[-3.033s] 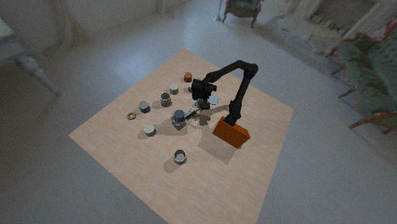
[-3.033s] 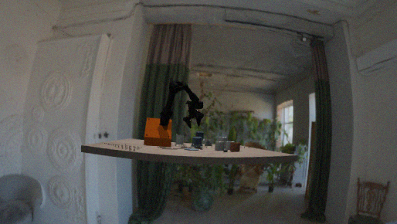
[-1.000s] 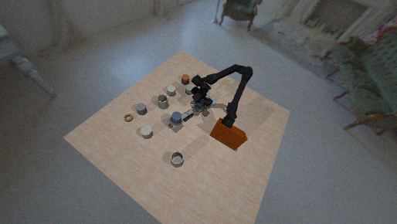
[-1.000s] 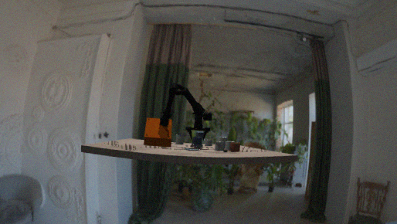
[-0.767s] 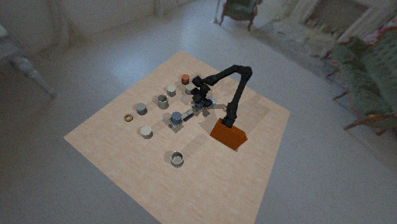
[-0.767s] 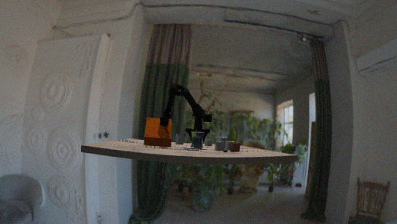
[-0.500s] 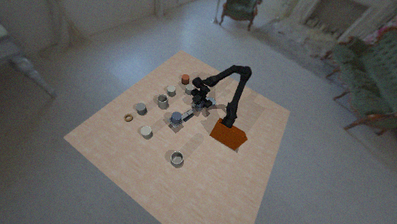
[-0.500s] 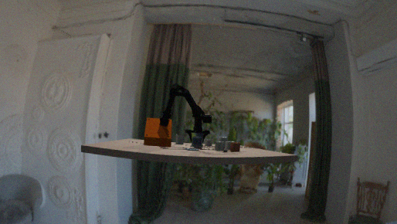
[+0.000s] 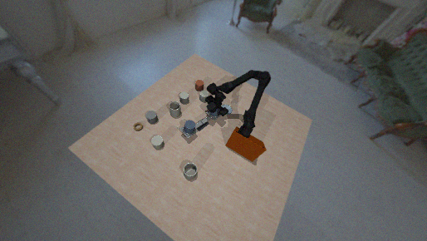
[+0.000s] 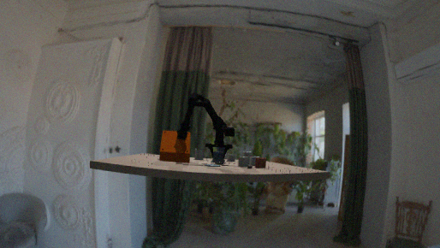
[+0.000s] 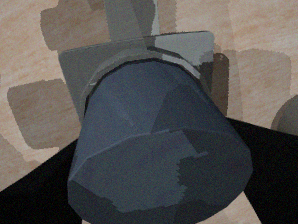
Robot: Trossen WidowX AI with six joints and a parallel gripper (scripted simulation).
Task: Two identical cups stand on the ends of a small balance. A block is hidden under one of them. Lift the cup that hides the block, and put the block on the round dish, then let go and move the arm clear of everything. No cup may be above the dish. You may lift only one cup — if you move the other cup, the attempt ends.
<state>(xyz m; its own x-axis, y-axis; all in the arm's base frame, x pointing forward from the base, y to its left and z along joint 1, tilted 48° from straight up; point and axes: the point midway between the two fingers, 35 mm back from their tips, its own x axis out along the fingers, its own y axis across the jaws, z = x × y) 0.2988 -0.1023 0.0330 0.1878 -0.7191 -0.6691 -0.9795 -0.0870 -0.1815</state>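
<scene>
Right now the grey balance is 14 cm to the left of my gripper tip, 1 cm below it and 1 cm ahead of it. The rest, counted from my gripper tip: blue-grey cup: 27 cm to the left, 6 cm above, 2 cm ahead; red-brown cup: 28 cm ahead, 11 cm to the right, 1 cm below.
</scene>
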